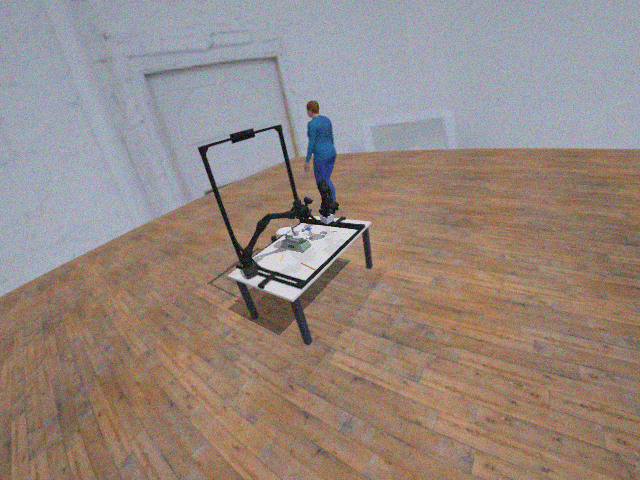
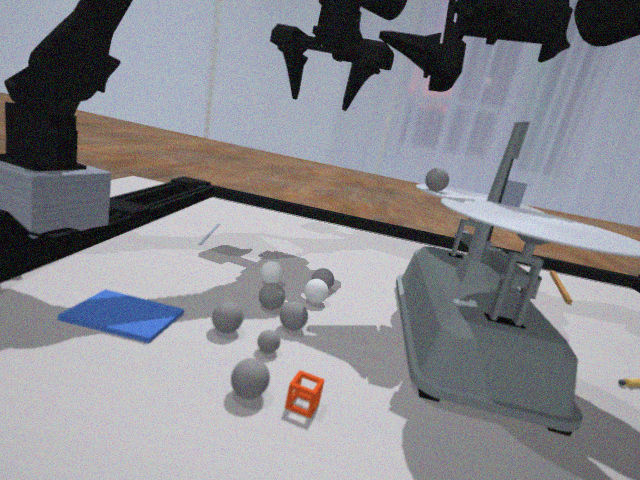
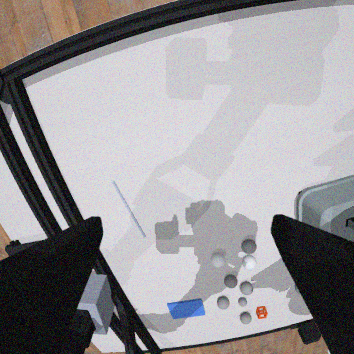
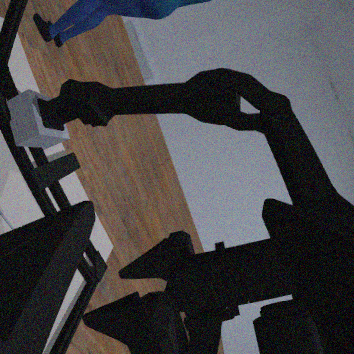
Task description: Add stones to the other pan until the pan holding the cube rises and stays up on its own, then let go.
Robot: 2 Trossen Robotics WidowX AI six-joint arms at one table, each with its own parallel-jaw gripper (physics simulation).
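Frame: origin at the left arm's base, x left, y back, z up, level; metres.
Seen in the pictures: left gripper, fingertip midpoint: (image 1: 330, 216) (image 2: 318, 104) (image 3: 188, 224) (image 4: 104, 293); right gripper, fingertip midpoint: (image 1: 312, 204) (image 4: 179, 208); left arm's base, link origin: (image 2: 41, 163) (image 3: 75, 318) (image 4: 50, 115); right arm's base, link origin: (image 1: 248, 266).
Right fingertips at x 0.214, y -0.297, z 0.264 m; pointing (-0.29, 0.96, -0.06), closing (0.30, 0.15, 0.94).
Pixels of each thing's middle, then the offset from my right fingertips to it. Level surfaces: height alone.
- grey balance scale, body centre: (image 2: 491, 239) (image 1: 293, 235) dx -0.107, dy -0.197, dz -0.235 m
- white table, surface height: dz -0.351 m
- grey stone, body centre: (image 2: 437, 179) dx -0.039, dy -0.122, dz -0.194 m
- small grey block, body centre: (image 2: 508, 194) dx -0.038, dy -0.203, dz -0.193 m
- orange wire-frame cube, body centre: (image 2: 304, 393) (image 3: 261, 312) dx -0.318, dy -0.097, dz -0.341 m
- flat blue tile, body centre: (image 2: 125, 314) (image 3: 186, 308) dx -0.299, dy +0.086, dz -0.349 m
- thin grey stick, body centre: (image 2: 210, 233) (image 3: 129, 210) dx -0.027, dy +0.188, dz -0.351 m
A grey balance scale (image 2: 456, 343) (image 1: 295, 244) (image 3: 324, 205) stands on the white table (image 2: 151, 429) (image 1: 290, 288). Its near pan (image 2: 509, 218) is bare. One grey stone (image 2: 437, 179) lies on the far pan. A small grey block (image 2: 514, 192) shows behind the post; which pan it sits on I cannot tell. Several grey stones (image 2: 271, 295) (image 3: 230, 281) lie loose on the table. An orange wire-frame cube (image 2: 304, 394) (image 3: 261, 312) lies beside them. My left gripper (image 2: 325, 88) (image 3: 188, 224) is open and empty, high above the stones. My right gripper (image 2: 434, 62) is open, high above the scale.
A flat blue tile (image 2: 128, 314) (image 3: 186, 308) lies left of the stones. A thin grey stick (image 2: 208, 234) (image 3: 128, 208) lies farther back. A black frame (image 2: 166, 195) edges the table, with a grey box (image 2: 91, 197) (image 4: 24, 123) on it. A person (image 1: 320, 143) stands behind the table.
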